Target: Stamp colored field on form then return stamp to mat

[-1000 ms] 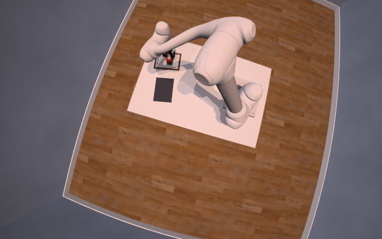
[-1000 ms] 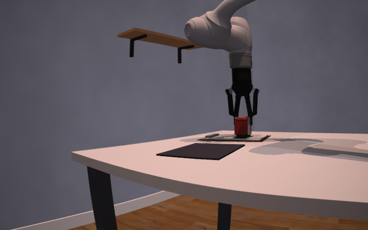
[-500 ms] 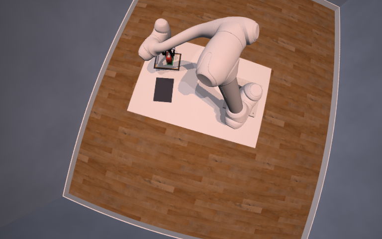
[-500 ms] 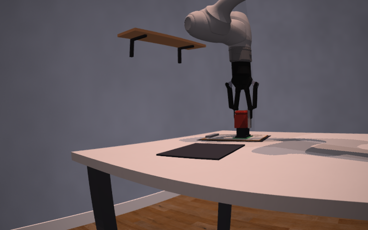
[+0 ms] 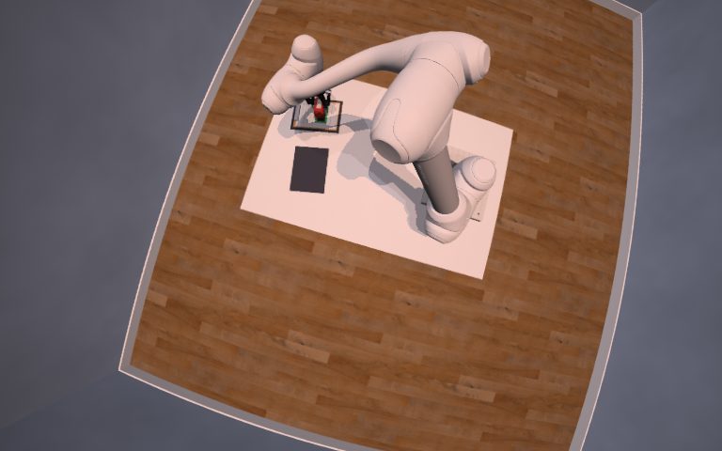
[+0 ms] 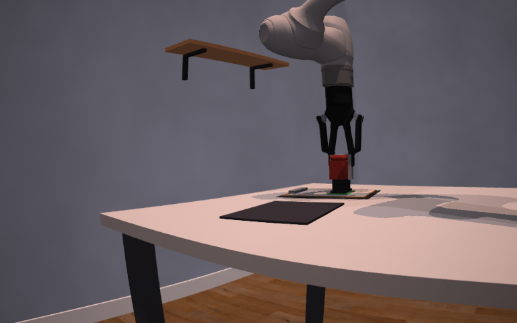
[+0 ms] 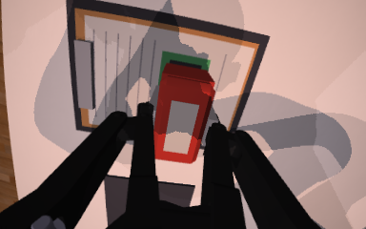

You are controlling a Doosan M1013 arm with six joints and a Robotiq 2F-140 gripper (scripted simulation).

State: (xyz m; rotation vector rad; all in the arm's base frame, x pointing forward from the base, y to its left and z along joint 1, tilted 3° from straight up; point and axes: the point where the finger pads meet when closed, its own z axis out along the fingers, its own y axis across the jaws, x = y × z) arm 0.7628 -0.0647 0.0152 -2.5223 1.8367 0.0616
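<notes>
Right now my hand is 290 mm to the right of the mat, 70 mm past it and 70 mm above it. The rest, counted from my hand: stamp (20 mm below); then clipboard (70 mm below, 40 mm ahead, 10 mm to the left).
</notes>
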